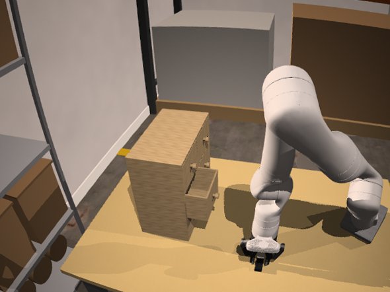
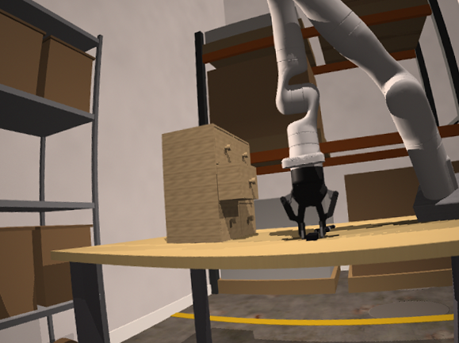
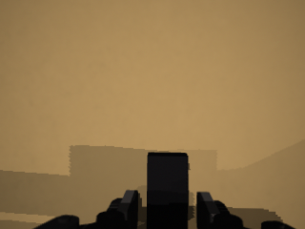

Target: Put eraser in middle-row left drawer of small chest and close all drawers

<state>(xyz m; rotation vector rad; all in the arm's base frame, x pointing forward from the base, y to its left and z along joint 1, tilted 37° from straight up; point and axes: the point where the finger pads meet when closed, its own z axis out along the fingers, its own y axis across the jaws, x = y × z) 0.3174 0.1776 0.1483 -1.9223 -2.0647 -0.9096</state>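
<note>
Now: the eraser 10 mm to the right of my hand and 10 mm below it.
</note>
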